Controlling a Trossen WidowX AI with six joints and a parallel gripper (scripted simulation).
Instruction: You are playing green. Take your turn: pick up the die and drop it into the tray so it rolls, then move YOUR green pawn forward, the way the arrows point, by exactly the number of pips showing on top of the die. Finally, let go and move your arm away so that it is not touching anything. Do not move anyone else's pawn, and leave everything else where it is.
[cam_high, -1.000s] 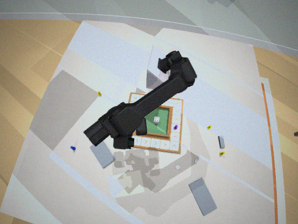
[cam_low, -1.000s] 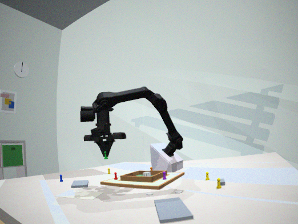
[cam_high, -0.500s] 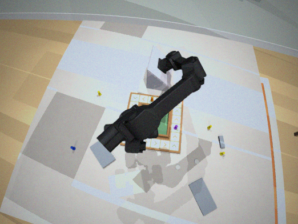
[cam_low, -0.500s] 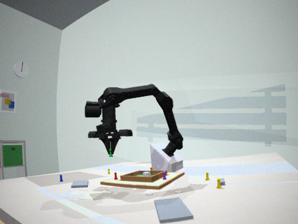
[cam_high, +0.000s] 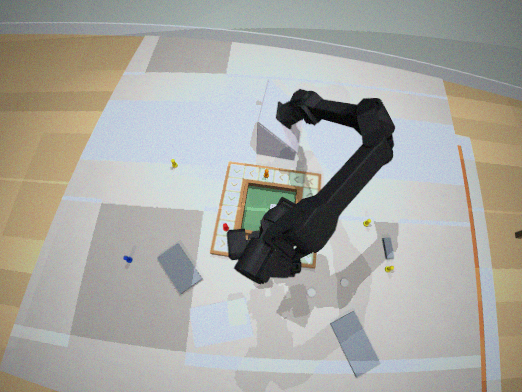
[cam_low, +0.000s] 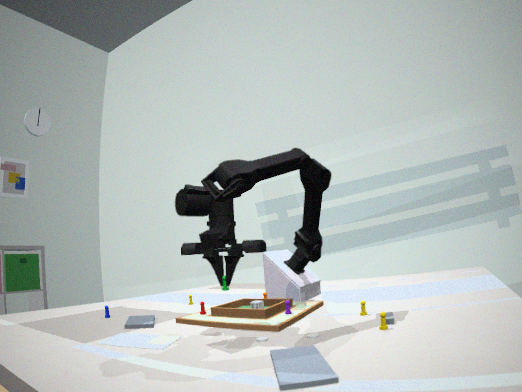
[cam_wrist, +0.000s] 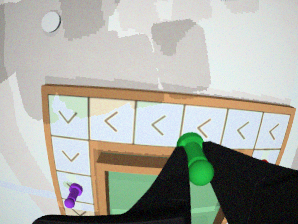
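Right now my gripper tip is 11 cm past the purple pawn, 10 cm to the right of it and 7 cm above it. The rest, counted from my gripper tip: white die: 13 cm behind, 7 cm below; green pawn: 1 cm above; red pawn: 12 cm to the right, 7 cm below, 6 cm behind.
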